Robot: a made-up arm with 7 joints. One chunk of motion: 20 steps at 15 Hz.
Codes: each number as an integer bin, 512 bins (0 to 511) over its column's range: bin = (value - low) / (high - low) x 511, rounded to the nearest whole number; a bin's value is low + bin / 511 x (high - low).
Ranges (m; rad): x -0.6..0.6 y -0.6..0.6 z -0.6..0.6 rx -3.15..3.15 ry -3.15..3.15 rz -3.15..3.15
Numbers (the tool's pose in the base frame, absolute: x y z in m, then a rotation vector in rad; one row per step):
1: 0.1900 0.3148 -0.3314 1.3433 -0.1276 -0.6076
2: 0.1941 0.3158 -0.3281 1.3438 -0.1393 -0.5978
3: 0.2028 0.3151 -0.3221 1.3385 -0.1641 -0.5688
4: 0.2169 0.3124 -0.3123 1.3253 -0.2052 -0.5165
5: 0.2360 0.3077 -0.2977 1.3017 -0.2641 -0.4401
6: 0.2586 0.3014 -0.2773 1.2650 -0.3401 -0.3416
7: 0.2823 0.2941 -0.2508 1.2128 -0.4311 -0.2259
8: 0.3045 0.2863 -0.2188 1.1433 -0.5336 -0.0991
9: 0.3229 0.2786 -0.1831 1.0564 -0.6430 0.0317
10: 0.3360 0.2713 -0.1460 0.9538 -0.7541 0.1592
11: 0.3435 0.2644 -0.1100 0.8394 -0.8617 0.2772
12: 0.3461 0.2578 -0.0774 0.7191 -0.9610 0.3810
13: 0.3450 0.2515 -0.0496 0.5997 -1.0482 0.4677
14: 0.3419 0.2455 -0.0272 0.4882 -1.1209 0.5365
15: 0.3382 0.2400 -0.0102 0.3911 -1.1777 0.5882
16: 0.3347 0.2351 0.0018 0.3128 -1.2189 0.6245
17: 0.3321 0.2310 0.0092 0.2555 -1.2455 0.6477
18: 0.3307 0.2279 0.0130 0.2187 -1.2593 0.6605
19: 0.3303 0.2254 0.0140 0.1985 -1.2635 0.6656
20: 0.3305 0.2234 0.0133 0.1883 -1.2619 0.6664
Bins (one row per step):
1: 336 390 114 364 245 206
2: 338 390 116 364 244 207
3: 342 390 118 364 242 209
4: 348 389 123 363 239 214
5: 356 387 129 361 234 220
6: 366 384 137 358 228 228
7: 376 381 149 354 221 237
8: 385 377 162 348 212 247
9: 393 374 178 341 203 258
10: 399 371 193 333 194 268
11: 402 368 209 324 186 278
12: 403 365 223 314 178 286
13: 402 363 234 304 170 293
14: 401 360 244 295 165 299
15: 400 358 251 287 160 303
16: 398 356 256 281 157 306
17: 397 354 259 276 154 308
18: 396 353 261 273 153 309
19: 396 351 261 272 153 309
20: 396 351 261 271 153 310

